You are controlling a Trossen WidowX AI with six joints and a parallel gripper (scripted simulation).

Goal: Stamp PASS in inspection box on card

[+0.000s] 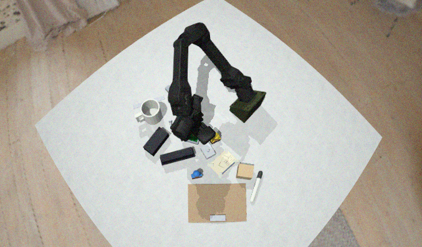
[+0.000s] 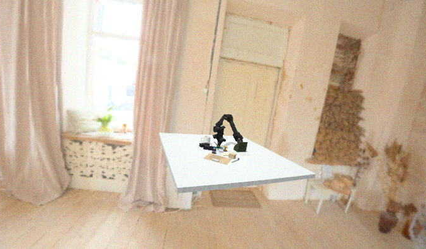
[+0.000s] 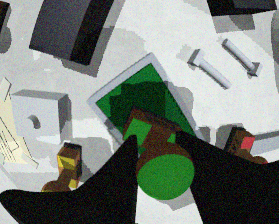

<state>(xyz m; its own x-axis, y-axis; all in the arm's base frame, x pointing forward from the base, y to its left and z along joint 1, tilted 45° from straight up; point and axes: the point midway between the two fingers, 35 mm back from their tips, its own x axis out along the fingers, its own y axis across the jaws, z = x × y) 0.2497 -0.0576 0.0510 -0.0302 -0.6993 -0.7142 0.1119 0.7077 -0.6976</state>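
The ink pad is 3 cm below my gripper tip. The rest, counted from my gripper tip: cream card (17 cm to the left, 4 cm below, 2 cm ahead); then yellow stamp (9 cm to the left, 3 cm behind, 2 cm below); then red stamp (9 cm to the right, 5 cm behind, 2 cm below).
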